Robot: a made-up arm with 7 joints. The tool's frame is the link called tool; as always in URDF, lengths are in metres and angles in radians. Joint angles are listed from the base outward.
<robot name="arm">
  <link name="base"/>
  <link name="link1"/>
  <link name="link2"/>
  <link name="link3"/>
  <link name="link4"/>
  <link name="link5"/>
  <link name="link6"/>
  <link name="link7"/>
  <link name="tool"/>
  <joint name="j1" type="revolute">
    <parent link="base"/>
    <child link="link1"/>
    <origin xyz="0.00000 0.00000 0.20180" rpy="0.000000 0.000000 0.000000"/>
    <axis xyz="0 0 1"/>
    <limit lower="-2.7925" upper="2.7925"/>
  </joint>
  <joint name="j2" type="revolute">
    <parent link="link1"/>
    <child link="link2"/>
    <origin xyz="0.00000 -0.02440 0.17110" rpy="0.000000 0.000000 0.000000"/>
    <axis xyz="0 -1 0"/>
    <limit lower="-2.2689" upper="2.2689"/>
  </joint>
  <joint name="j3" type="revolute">
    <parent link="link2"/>
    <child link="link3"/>
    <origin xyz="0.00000 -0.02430 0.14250" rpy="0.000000 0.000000 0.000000"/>
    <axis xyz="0 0 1"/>
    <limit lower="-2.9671" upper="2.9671"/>
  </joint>
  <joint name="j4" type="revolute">
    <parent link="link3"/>
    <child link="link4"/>
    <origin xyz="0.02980 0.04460 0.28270" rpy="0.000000 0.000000 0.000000"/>
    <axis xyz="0 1 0"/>
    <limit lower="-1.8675" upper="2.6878"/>
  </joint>
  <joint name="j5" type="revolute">
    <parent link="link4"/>
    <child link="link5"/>
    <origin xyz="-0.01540 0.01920 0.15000" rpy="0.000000 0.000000 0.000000"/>
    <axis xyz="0 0 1"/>
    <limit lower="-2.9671" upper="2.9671"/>
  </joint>
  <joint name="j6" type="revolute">
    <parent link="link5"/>
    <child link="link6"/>
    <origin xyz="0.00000 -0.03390 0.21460" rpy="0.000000 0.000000 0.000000"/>
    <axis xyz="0 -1 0"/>
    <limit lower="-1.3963" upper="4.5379"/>
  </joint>
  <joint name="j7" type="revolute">
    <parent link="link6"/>
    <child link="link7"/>
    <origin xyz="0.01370 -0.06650 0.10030" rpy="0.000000 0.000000 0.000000"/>
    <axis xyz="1 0 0"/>
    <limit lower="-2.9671" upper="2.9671"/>
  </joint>
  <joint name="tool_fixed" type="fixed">
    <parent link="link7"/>
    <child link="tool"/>
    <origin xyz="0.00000 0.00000 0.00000" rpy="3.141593 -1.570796 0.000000"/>
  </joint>
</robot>
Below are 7 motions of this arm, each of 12 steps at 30 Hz.
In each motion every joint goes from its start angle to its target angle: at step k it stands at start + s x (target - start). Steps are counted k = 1, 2, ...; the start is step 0. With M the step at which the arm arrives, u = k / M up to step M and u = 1 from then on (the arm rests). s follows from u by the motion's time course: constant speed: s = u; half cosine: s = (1 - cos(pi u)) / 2; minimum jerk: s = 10 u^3 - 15 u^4 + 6 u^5.
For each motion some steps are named. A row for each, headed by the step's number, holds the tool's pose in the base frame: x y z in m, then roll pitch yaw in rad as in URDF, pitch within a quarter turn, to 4 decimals.
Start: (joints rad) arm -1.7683 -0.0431 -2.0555 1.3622 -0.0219 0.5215 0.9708
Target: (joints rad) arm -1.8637 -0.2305 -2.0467 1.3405 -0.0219 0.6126 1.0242
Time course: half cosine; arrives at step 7
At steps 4, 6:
4: -0.3894 0.2564 0.9889 -2.4253 -0.5722 1.2472
6: -0.3913 0.2268 1.0021 -2.3682 -0.6382 1.1814

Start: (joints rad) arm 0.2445 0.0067 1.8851 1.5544 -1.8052 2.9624 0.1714
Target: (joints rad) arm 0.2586 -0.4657 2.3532 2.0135 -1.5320 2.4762 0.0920
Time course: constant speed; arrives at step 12
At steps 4, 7, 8, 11, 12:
4: -0.2152 0.1282 0.9004 1.6022 -0.2053 -1.1840
7: -0.1897 0.1107 0.8962 1.4783 -0.2782 -1.1431
8: -0.1808 0.1036 0.8948 1.4429 -0.3018 -1.1281
11: -0.1523 0.0787 0.8899 1.3546 -0.3686 -1.0816
12: -0.1422 0.0695 0.8878 1.3314 -0.3891 -1.0663

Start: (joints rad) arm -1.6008 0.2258 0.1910 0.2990 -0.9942 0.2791 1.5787
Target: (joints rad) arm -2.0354 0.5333 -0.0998 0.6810 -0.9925 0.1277 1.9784
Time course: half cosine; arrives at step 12
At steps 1, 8, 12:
1: -0.0102 0.1462 1.2640 -1.3017 -0.0746 2.2938
8: 0.0299 0.2031 1.2427 -1.4848 0.2050 1.7994
12: 0.0406 0.2260 1.2293 -1.5678 0.3103 1.6096

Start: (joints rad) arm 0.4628 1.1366 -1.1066 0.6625 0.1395 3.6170 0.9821
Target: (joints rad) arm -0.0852 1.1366 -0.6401 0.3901 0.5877 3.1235 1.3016
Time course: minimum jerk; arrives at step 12
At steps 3, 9, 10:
3: -0.3894 -0.4389 0.7063 -3.0970 1.0709 -0.5869
9: -0.5538 -0.1573 0.7462 2.4976 0.4477 -1.2329
10: -0.5614 -0.1307 0.7476 2.4563 0.3826 -1.2717

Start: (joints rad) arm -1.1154 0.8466 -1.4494 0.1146 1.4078 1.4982 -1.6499
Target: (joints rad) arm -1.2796 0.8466 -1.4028 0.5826 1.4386 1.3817 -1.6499
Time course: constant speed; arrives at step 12
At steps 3, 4, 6, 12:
3: -0.4628 0.4581 0.8768 -0.7129 -0.2225 0.5093
4: -0.4674 0.4530 0.8755 -0.7008 -0.2431 0.5278
6: -0.4761 0.4423 0.8720 -0.6784 -0.2848 0.5651
12: -0.4973 0.4066 0.8538 -0.6277 -0.4102 0.6816

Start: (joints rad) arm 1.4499 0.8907 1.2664 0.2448 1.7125 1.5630 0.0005
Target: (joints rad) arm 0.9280 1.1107 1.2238 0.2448 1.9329 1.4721 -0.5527
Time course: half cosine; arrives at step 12
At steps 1, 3, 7, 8, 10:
1: -0.2217 -0.5224 0.9208 -0.0400 -0.8532 1.1803
3: -0.2627 -0.5220 0.9042 0.0319 -0.8910 1.0274
7: -0.4196 -0.4877 0.8377 0.3908 -0.9822 0.3871
8: -0.4582 -0.4709 0.8199 0.4974 -0.9891 0.2153
10: -0.5153 -0.4389 0.7922 0.6624 -0.9855 -0.0451

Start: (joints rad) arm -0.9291 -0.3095 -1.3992 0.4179 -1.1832 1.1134 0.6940
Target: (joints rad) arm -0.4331 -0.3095 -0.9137 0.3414 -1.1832 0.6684 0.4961
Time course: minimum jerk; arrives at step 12
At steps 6, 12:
6: 0.2432 -0.2924 1.1798 0.2571 -0.7556 0.3550
12: 0.3076 -0.1994 1.1952 0.3205 -0.9575 0.6120

